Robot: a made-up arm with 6 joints. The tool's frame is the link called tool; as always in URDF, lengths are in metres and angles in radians. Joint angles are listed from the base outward. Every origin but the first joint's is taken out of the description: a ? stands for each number. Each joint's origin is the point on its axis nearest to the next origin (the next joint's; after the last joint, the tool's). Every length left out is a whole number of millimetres.
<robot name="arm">
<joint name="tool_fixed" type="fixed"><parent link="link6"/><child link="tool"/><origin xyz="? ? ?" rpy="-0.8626 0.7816 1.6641"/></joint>
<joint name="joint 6" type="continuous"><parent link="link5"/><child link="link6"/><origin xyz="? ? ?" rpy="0 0 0"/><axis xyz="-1 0 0"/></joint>
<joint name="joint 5" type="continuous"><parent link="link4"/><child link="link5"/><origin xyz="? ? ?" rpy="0 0 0"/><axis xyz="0 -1 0"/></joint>
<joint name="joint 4" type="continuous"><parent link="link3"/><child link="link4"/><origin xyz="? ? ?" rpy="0 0 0"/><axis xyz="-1 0 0"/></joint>
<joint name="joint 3" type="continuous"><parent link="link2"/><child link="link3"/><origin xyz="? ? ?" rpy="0 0 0"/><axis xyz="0 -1 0"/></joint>
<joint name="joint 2" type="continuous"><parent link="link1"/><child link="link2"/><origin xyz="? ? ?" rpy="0 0 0"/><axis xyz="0 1 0"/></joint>
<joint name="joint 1" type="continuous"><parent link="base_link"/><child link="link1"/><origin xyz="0.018 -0.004 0.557" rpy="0 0 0"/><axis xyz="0 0 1"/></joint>
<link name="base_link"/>
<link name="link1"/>
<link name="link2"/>
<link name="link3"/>
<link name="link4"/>
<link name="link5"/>
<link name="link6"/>
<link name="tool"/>
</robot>
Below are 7 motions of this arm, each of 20 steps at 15 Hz.
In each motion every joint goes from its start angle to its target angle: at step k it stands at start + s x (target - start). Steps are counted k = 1, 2, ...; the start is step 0. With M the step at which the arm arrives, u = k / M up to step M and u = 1 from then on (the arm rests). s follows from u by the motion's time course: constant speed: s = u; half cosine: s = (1 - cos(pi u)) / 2; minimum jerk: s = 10 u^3 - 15 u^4 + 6 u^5.
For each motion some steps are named. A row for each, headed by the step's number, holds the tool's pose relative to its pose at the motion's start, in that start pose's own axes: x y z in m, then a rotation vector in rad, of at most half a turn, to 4 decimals.
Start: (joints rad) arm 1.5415 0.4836 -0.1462 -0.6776 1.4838 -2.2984
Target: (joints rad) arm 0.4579 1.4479 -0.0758 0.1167 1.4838 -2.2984
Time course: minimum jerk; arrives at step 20
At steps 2, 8, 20:
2: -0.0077 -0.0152 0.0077 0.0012 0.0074 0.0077
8: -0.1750 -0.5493 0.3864 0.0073 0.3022 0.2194
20: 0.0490 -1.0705 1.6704 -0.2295 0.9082 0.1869

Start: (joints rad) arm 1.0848 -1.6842 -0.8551 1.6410 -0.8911 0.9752
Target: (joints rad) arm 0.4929 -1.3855 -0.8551 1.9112 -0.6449 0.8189
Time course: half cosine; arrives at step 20
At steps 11, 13, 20:
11: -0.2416 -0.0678 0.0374 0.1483 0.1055 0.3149
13: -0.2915 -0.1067 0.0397 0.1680 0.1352 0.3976
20: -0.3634 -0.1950 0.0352 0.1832 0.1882 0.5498

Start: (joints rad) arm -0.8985 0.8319 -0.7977 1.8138 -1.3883 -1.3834
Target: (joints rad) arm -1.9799 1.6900 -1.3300 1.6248 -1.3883 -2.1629
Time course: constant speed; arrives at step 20
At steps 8, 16, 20:
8: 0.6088 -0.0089 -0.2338 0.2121 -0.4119 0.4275
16: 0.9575 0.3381 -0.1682 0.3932 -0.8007 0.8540
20: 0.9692 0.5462 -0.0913 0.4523 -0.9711 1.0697

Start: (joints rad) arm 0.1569 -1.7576 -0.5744 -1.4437 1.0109 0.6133
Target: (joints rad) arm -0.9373 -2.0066 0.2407 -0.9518 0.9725 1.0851
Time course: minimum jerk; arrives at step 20
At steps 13, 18, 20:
13: 0.3877 0.0146 1.0560 -1.4133 0.4211 0.2032
18: 0.5303 0.3950 1.3379 -1.8278 0.5173 0.2003
20: 0.5350 0.4125 1.3462 -1.8433 0.5201 0.1992

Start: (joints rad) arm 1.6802 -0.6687 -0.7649 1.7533 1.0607 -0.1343
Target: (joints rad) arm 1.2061 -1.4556 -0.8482 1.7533 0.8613 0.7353
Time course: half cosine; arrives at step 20
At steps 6, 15, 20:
6: -0.1021 0.0254 0.1576 0.1837 0.1142 0.2564
15: -0.3861 -0.1691 0.5666 0.6420 0.2991 1.2024
20: -0.4328 -0.2587 0.6266 0.7120 0.3051 1.4400

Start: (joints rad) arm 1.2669 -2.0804 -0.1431 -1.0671 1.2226 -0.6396
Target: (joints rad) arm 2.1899 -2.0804 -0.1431 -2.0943 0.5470 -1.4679
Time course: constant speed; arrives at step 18
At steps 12, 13, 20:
12: -0.4286 -0.2856 -0.1846 -0.0574 0.2235 -1.5932
13: -0.4687 -0.3108 -0.1957 -0.1042 0.2252 -1.7311
20: -0.6960 -0.4378 -0.2370 -0.4499 0.1813 -2.3978

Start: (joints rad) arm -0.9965 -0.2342 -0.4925 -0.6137 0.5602 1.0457
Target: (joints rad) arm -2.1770 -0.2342 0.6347 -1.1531 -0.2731 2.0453
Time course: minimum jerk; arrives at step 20
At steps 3, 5, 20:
3: -0.0385 -0.0006 -0.0237 0.0231 0.0177 -0.0005
5: -0.1546 0.0058 -0.0877 0.0864 0.0696 -0.0006
20: -1.5573 0.4086 0.1535 0.5508 0.9426 0.3803

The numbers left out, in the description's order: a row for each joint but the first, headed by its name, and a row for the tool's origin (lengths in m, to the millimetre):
tool: 0 -0.028 0.002
joint 6: 0.017 0 0.002
joint 5: 0 -0.247 -0.029
joint 4: 1.286 0 0.029
joint 3: 0.019 0 1.089
joint 2: 0.015 0.03 0

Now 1 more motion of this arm.
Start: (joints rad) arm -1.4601 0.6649 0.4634 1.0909 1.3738 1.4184
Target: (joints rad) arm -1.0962 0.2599 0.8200 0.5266 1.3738 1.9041
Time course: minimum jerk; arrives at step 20
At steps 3, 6, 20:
3: -0.0070 0.0070 -0.0349 0.0247 0.0172 0.0145
6: -0.0507 0.0490 -0.2096 0.1555 0.0999 0.0864
20: -0.5192 0.5378 -1.0442 1.0800 0.3415 0.4253

